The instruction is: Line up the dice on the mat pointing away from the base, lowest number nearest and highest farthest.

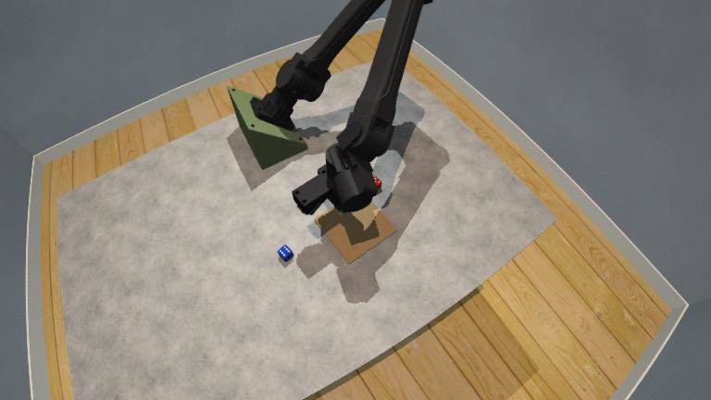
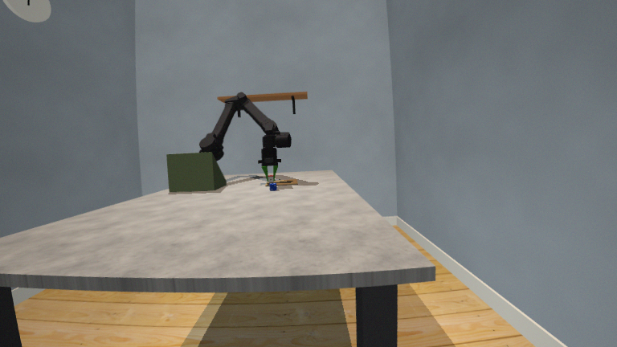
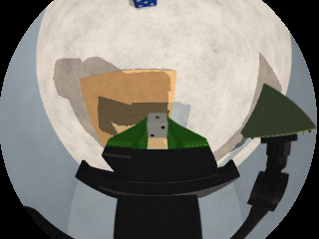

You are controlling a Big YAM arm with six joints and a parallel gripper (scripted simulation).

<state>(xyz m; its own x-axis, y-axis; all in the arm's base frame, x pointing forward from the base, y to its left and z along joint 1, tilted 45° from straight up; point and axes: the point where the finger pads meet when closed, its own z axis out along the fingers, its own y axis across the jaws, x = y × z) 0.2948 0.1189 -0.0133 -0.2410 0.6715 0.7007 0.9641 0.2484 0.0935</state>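
Right now my hand is right at the white die. From my hand the other things lie so: red die 100 mm to the left, 30 mm behind, 10 mm below; then tan mat 50 mm ahead, 20 mm below, 10 mm to the left; then blue die 160 mm to the right, 50 mm ahead, 10 mm below.
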